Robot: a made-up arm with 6 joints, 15 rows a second.
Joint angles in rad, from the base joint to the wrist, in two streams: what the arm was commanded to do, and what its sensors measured. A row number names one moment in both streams.
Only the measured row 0 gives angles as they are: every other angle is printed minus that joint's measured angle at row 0.
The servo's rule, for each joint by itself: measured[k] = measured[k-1] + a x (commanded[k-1-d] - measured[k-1]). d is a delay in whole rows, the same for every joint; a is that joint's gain. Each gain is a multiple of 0.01, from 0.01 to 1. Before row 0 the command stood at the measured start. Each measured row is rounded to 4 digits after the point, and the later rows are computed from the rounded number. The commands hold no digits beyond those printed.
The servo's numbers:
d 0
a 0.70 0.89 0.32 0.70 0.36 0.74
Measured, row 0:
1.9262 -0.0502 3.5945 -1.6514 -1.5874 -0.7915
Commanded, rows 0 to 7:
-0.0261 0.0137 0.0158 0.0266 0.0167 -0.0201
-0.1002 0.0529 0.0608 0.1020 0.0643 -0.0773
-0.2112 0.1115 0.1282 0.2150 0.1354 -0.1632
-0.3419 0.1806 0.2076 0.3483 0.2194 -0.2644
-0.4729 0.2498 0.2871 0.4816 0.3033 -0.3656
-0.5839 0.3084 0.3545 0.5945 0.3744 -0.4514
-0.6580 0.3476 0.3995 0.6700 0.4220 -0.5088
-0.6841 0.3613 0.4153 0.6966 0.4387 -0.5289
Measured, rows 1 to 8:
-0.0183 0.0122 0.0051 0.0186 0.0060 -0.0149
-0.0756 0.0484 0.0229 0.0770 0.0270 -0.0611
-0.1705 0.1046 0.0566 0.1736 0.0660 -0.1367
-0.2905 0.1722 0.1049 0.2959 0.1212 -0.2312
-0.4182 0.2413 0.1632 0.4259 0.1868 -0.3307
-0.5342 0.3010 0.2244 0.5439 0.2543 -0.4200
-0.6209 0.3425 0.2804 0.6322 0.3147 -0.4857
-0.6651 0.3592 0.3236 0.6773 0.3593 -0.5177

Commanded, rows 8 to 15:
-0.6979 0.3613 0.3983 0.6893 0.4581 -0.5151
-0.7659 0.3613 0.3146 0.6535 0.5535 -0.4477
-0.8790 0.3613 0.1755 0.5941 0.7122 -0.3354
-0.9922 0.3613 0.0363 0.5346 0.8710 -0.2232
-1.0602 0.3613 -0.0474 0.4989 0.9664 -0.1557
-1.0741 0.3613 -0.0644 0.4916 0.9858 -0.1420
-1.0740 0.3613 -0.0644 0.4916 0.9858 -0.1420
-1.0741 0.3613 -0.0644 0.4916 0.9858 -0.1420
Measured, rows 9 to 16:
-0.6881 0.3611 0.3475 0.6857 0.3949 -0.5158
-0.7426 0.3613 0.3370 0.6632 0.4520 -0.4654
-0.8381 0.3613 0.2853 0.6148 0.5457 -0.3692
-0.9460 0.3613 0.2056 0.5587 0.6628 -0.2612
-1.0259 0.3613 0.1246 0.5168 0.7721 -0.1831
-1.0596 0.3613 0.0641 0.4992 0.8490 -0.1527
-1.0697 0.3613 0.0230 0.4939 0.8982 -0.1448
-1.0728 0.3613 -0.0050 0.4923 0.9297 -0.1427

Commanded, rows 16 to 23:
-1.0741 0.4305 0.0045 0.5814 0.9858 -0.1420
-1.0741 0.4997 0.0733 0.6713 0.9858 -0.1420
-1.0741 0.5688 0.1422 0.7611 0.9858 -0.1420
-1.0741 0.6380 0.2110 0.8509 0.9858 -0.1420
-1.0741 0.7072 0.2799 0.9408 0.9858 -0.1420
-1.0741 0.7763 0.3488 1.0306 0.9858 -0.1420
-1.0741 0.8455 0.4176 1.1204 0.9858 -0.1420
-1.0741 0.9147 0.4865 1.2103 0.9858 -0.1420
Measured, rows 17 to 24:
-1.0737 0.4229 -0.0020 0.5547 0.9499 -0.1422
-1.0740 0.4913 0.0221 0.6363 0.9628 -0.1421
-1.0741 0.5603 0.0605 0.7237 0.9711 -0.1420
-1.0741 0.6295 0.1087 0.8127 0.9764 -0.1420
-1.0741 0.6987 0.1635 0.9024 0.9798 -0.1420
-1.0741 0.7678 0.2228 0.9921 0.9820 -0.1420
-1.0741 0.8370 0.2851 1.0819 0.9834 -0.1420
-1.0741 0.9062 0.3495 1.1718 0.9843 -0.1420

